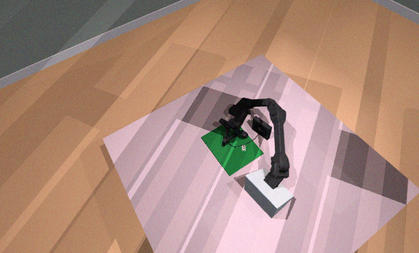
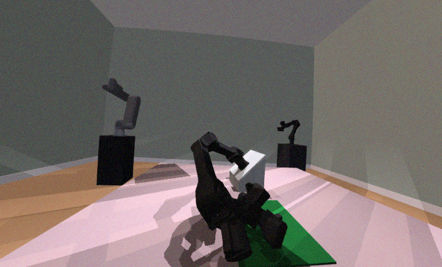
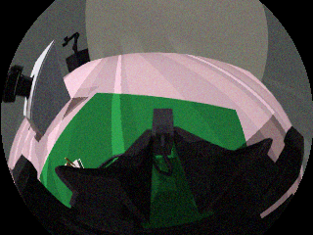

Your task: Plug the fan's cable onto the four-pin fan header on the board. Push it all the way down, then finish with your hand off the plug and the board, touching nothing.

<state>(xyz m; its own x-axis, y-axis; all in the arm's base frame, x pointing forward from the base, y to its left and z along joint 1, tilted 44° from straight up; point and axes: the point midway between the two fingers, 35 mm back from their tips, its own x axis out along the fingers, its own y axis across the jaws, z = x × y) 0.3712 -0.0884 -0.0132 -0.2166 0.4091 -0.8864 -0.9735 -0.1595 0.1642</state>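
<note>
Right now my gripper tip is 10 mm to the right of the black plug and 10 mm above it. From my gripper tip the other things lie so: four-pin header: 90 mm behind, 50 mm to the right, 40 mm below; then green board: 50 mm below, 30 mm behind, 20 mm to the right; then black fan: 190 mm to the right, 90 mm behind, 20 mm above.
</note>
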